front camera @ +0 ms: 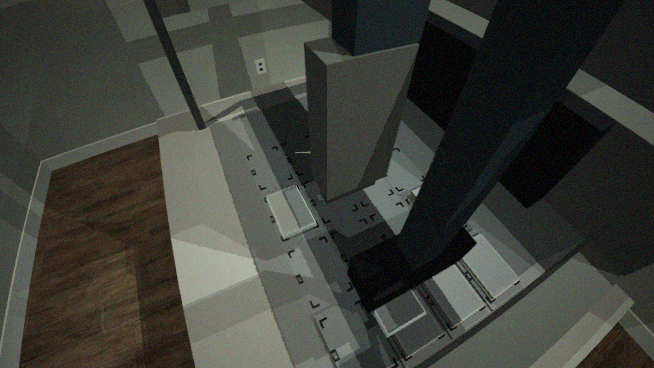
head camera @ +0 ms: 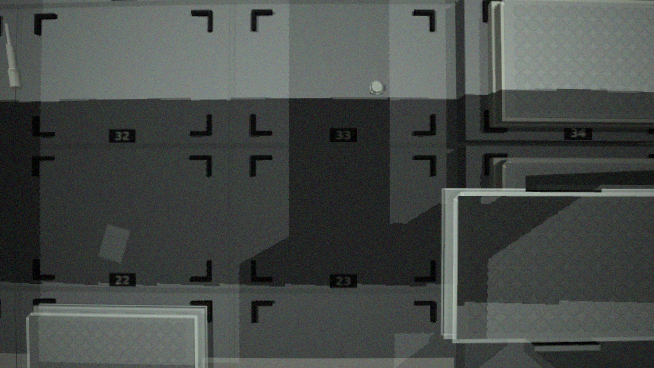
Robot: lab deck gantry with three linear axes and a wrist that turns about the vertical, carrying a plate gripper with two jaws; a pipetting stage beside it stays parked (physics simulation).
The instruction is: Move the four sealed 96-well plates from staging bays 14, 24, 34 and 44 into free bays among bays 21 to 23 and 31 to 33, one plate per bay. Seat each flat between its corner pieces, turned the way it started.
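Seen in the pictures: gripper, fingertip midpoint: (head camera: 555, 263); robot's base at its link origin: (front camera: 248, 157).
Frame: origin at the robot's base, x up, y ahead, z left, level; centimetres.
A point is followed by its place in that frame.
Observation:
My gripper (front camera: 402, 296) {x 5.5, y 51.0, z 13.0 cm} (head camera: 565, 265) {x 5.5, y 51.0, z 13.0 cm} is shut on a sealed plate (front camera: 400, 320) {x 6.4, y 56.1, z 12.1 cm} (head camera: 540, 240) {x 6.4, y 49.6, z 14.4 cm}, its jaws at the plate's two long sides. It holds the plate level and raised over bay 24. Another sealed plate (front camera: 420, 341) {x 2.9, y 60.8, z 14.3 cm} (head camera: 515, 172) {x 2.9, y 50.2, z 18.3 cm} lies in bay 24 beneath, mostly hidden by the held one in the head view. Sealed plates also lie in bay 34 (front camera: 462, 295) {x 2.9, y 58.1, z 26.9 cm} (head camera: 575, 55) {x 2.9, y 54.4, z 26.0 cm} and, in the front view, in bay 44 (front camera: 492, 265) {x 2.9, y 56.5, z 37.2 cm}. In the head view, bays 22, 23, 32 and 33 show their corner pieces and hold no plate.
A plate (front camera: 292, 212) {x 1.4, y 24.0, z 4.4 cm} (head camera: 117, 342) {x 1.4, y 23.3, z 6.4 cm} sits in bay 12. A small round white object (head camera: 376, 87) {x 0.4, y 41.6, z 24.5 cm} lies in bay 33. A pale pipette tip (front camera: 302, 152) (head camera: 12, 60) lies left of bay 32. A small pale rectangular patch shows in bay 22. The pipetting stage (front camera: 362, 120) stands behind.

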